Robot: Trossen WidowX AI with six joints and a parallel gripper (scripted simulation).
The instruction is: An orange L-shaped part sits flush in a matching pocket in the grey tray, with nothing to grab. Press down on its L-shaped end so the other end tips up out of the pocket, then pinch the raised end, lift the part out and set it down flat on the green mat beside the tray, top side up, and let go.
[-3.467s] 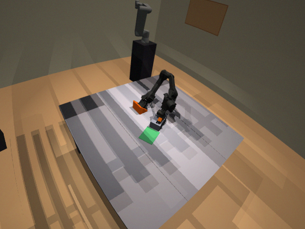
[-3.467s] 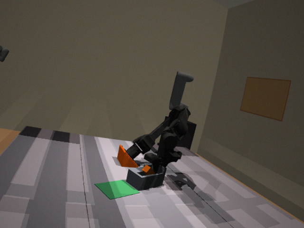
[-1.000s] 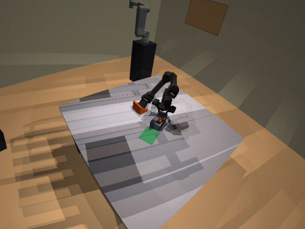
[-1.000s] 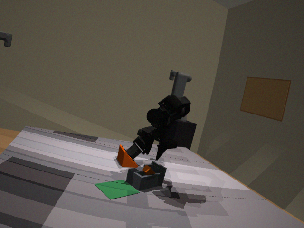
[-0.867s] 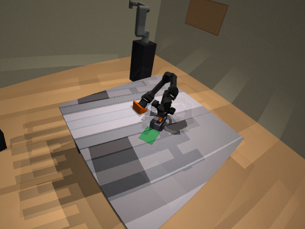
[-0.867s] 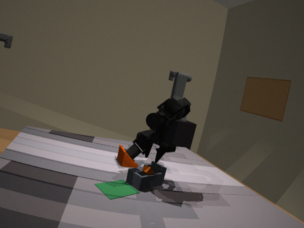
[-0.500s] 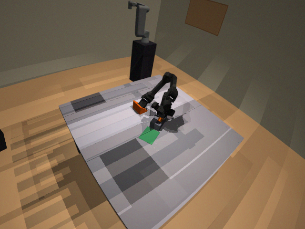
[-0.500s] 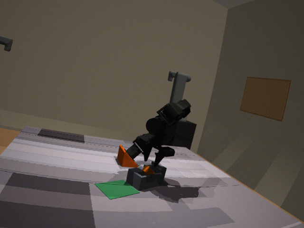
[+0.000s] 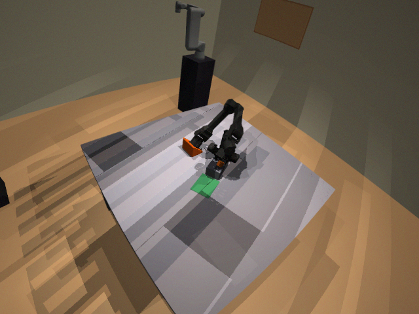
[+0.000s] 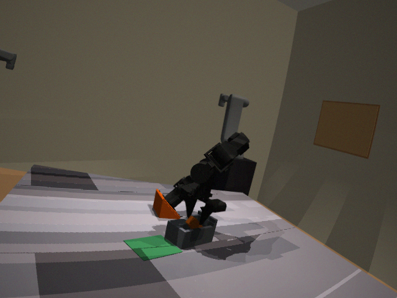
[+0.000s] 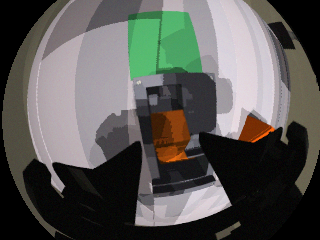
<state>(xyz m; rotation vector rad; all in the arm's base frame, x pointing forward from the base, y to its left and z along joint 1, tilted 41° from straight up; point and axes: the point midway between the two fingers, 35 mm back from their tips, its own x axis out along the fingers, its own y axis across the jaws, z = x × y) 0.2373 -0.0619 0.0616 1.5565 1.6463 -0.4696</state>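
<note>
Right now my gripper tip is 20 mm past the orange L-shaped part, 30 mm to the right of it and 40 mm above it. Also, from my gripper tip: green mat: 30 mm ahead, 140 mm to the right, 100 mm below.
</note>
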